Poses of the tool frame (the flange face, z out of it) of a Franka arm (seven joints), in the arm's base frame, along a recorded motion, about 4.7 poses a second.
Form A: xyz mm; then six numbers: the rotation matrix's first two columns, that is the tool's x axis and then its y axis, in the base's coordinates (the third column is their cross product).
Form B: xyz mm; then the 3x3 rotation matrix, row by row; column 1 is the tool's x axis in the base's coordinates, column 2 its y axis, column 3 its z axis. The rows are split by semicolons. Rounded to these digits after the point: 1 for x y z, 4 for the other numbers.
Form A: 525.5, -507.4, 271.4, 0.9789, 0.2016, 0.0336, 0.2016, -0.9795, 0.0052
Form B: 525.5, -507.4, 271.4; 0.9789, 0.2016, 0.0340; 0.2016, -0.9795, 0.0017; 0.0336, 0.0052, -0.9995
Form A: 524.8, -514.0, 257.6, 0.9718, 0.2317, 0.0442, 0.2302, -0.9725, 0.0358
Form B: 524.8, -514.0, 257.6; 0.9718, 0.2302, 0.0513; 0.2317, -0.9725, -0.0246; 0.0442, 0.0358, -0.9984
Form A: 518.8, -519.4, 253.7, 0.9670, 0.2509, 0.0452, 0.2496, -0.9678, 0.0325
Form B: 518.8, -519.4, 253.7; 0.9670, 0.2496, 0.0519; 0.2509, -0.9678, -0.0201; 0.0452, 0.0325, -0.9985
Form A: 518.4, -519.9, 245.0, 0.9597, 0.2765, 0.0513, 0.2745, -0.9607, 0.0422
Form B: 518.4, -519.9, 245.0; 0.9597, 0.2745, 0.0610; 0.2765, -0.9607, -0.0264; 0.0513, 0.0422, -0.9979
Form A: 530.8, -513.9, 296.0, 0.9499, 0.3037, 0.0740, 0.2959, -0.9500, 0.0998
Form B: 530.8, -513.9, 296.0; 0.9499, 0.2959, 0.1006; 0.3037, -0.9500, -0.0729; 0.0740, 0.0998, -0.9923
